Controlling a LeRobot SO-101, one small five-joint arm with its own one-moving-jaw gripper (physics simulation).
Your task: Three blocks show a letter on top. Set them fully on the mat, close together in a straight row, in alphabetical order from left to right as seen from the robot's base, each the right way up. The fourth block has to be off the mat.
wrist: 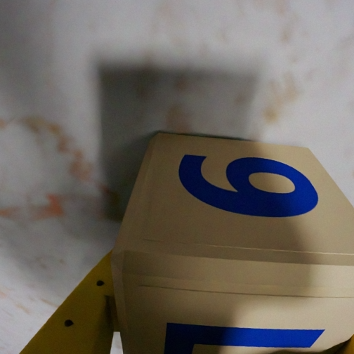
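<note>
A tan block (235, 270) fills the lower right of the wrist view. Part of a blue L shows on its near face, cut off by the bottom edge, and a blue 6 or 9 shows on its far face. My gripper (230, 305) is shut on this block. The yellow notched jaw presses on its left side, and a small bit of the other jaw shows at the bottom right corner against its right side. The jaw tips are partly hidden by the block. The mat and the other blocks do not show in this view.
A white marble surface (45, 100) with orange and grey veins lies around and beyond the block. A dark, square-edged shadow falls on it behind and to the left of the block.
</note>
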